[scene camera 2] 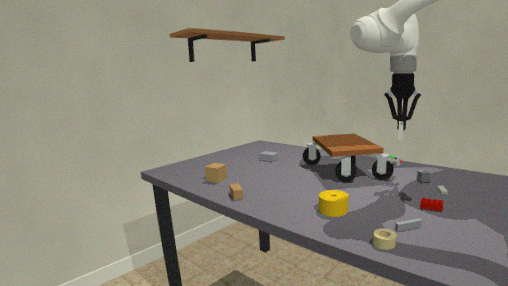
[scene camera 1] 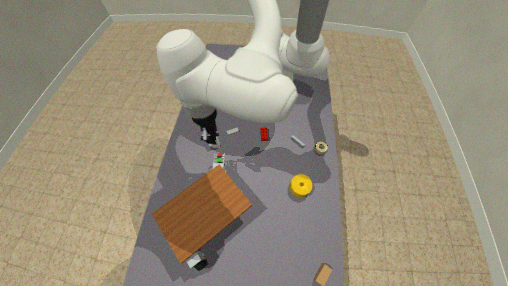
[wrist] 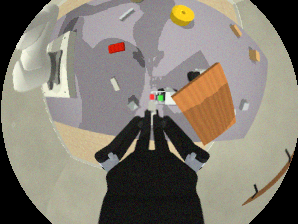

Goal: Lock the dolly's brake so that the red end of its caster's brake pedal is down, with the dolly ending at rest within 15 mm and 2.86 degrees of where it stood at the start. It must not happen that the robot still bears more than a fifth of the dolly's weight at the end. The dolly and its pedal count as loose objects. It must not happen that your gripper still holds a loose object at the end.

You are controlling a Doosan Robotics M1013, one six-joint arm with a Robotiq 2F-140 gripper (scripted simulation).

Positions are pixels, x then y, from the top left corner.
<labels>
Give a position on a yellow cylinder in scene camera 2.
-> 334,203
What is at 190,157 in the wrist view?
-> My gripper.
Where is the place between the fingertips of my gripper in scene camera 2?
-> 401,138
</labels>
